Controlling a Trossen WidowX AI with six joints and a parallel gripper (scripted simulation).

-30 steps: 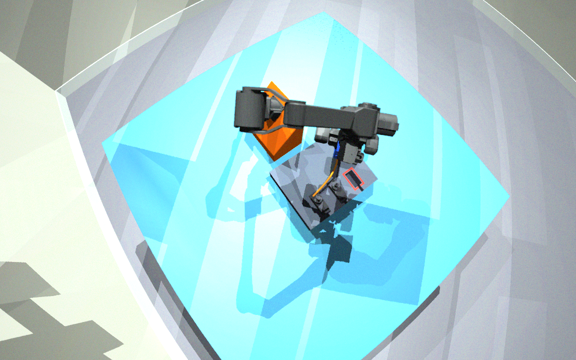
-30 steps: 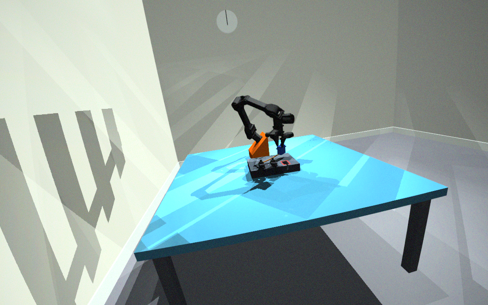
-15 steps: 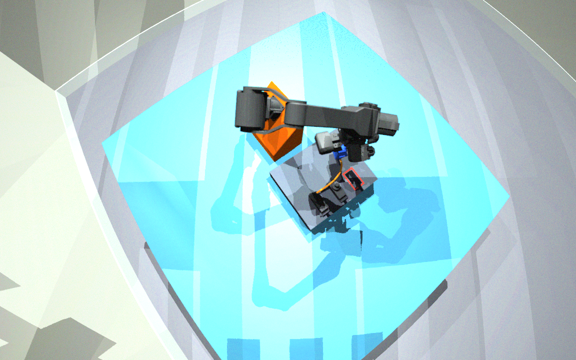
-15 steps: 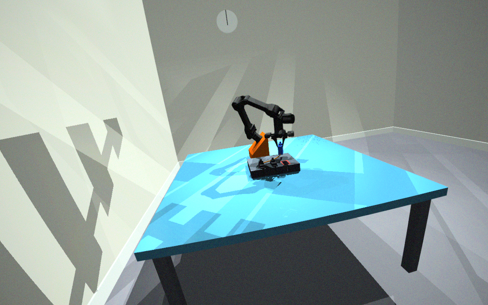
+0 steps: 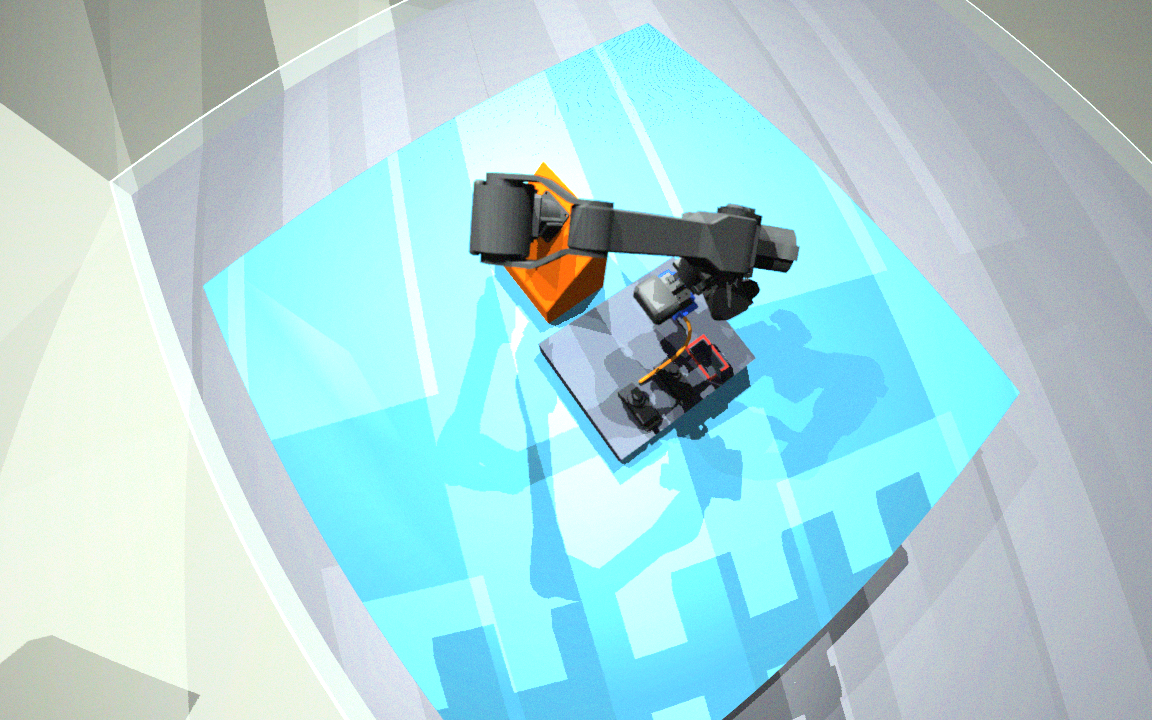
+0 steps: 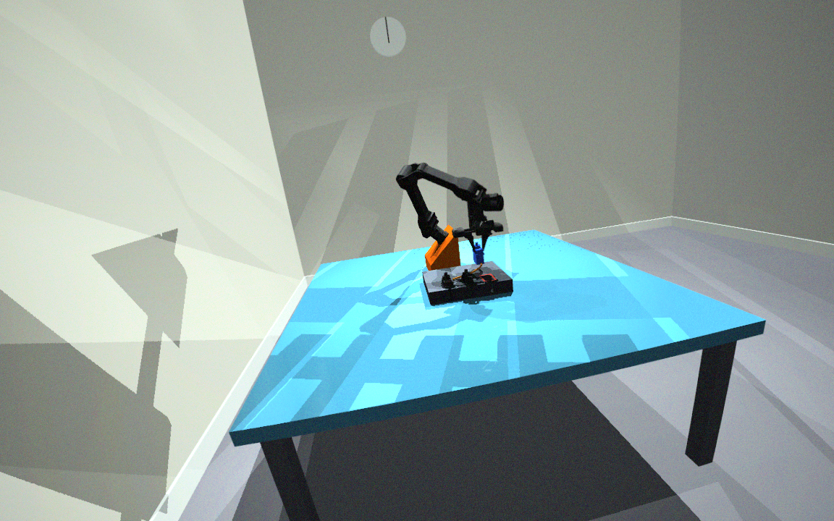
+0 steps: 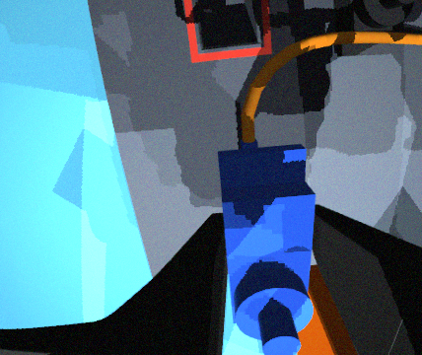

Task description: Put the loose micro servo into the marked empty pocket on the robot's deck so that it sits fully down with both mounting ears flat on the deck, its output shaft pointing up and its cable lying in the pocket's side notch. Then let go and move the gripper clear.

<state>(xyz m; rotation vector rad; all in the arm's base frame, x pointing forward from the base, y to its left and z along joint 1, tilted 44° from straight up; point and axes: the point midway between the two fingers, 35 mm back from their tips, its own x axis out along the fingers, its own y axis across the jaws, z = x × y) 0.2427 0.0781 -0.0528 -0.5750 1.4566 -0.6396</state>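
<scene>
My gripper tip is now 100 mm above the grey deck, 70 mm to the left of it and 20 mm past it.
</scene>
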